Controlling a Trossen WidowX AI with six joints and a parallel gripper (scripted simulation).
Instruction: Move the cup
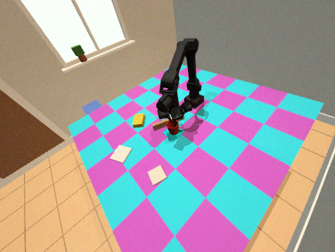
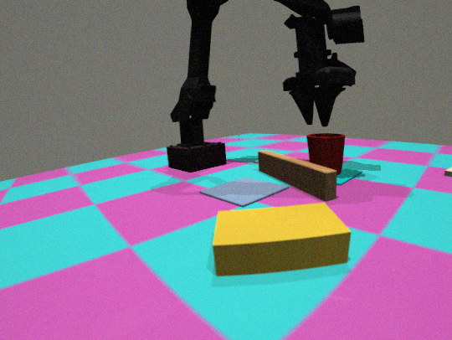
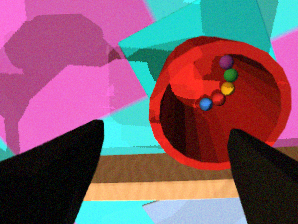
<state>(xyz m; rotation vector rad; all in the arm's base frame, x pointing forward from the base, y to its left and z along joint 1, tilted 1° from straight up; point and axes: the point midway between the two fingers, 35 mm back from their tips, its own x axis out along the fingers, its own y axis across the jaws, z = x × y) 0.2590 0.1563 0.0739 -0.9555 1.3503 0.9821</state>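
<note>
Right now my gripper tip is 30 mm short of the red cup, 10 mm to the left of it and 50 mm above it. From my gripper tip the other things lie so: cyan pad 30 mm ahead, 100 mm below; grey-blue pad 170 mm to the right, 100 mm below; wooden bar 20 mm ahead, 90 mm to the right, 80 mm below.
</note>
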